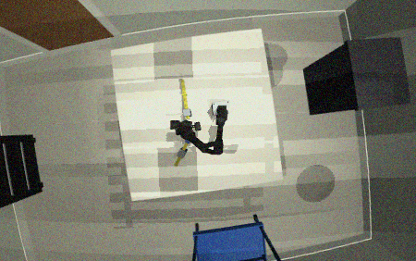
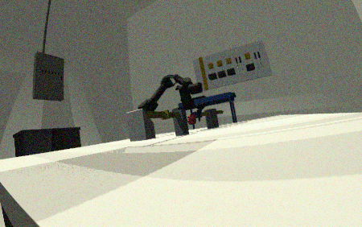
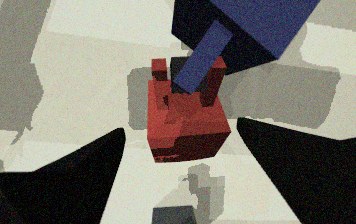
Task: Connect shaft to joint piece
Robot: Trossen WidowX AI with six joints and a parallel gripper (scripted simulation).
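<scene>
Right now my gripper tip is 1 cm to the right of the red joint piece and 2 cm below it.
</scene>
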